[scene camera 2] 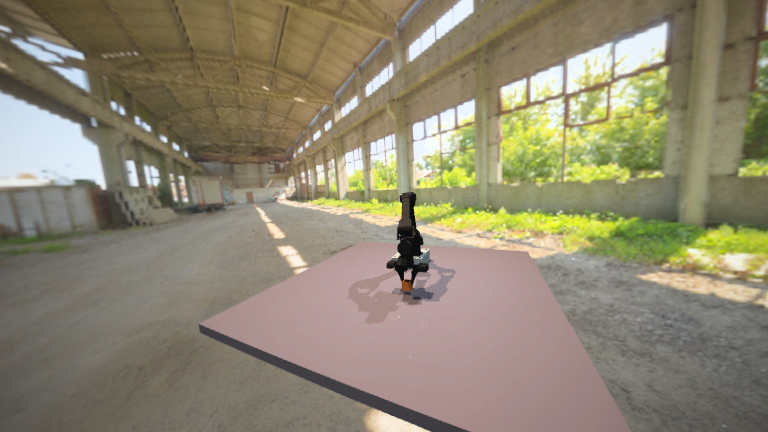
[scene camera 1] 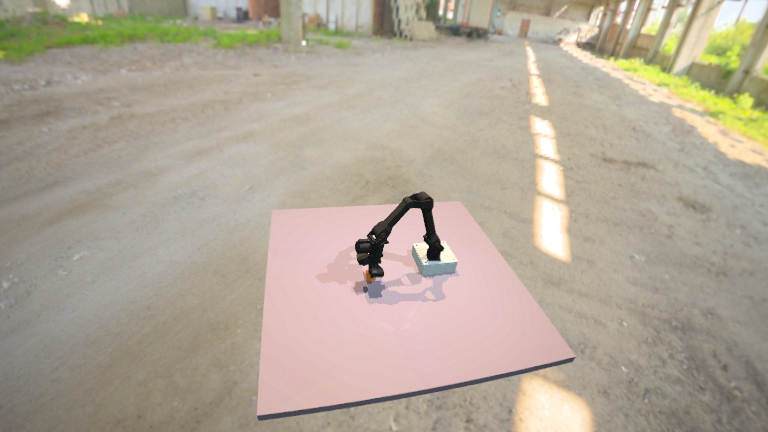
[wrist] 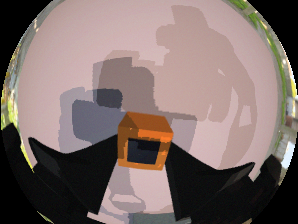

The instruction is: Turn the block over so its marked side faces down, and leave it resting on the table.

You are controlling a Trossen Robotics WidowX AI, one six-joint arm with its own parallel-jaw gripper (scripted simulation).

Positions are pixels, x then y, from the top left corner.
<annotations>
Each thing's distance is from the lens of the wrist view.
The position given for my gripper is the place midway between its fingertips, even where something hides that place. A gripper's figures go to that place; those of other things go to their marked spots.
my gripper (wrist: 143,141): 0.10 m
block (wrist: 143,140): 0.08 m
</annotations>
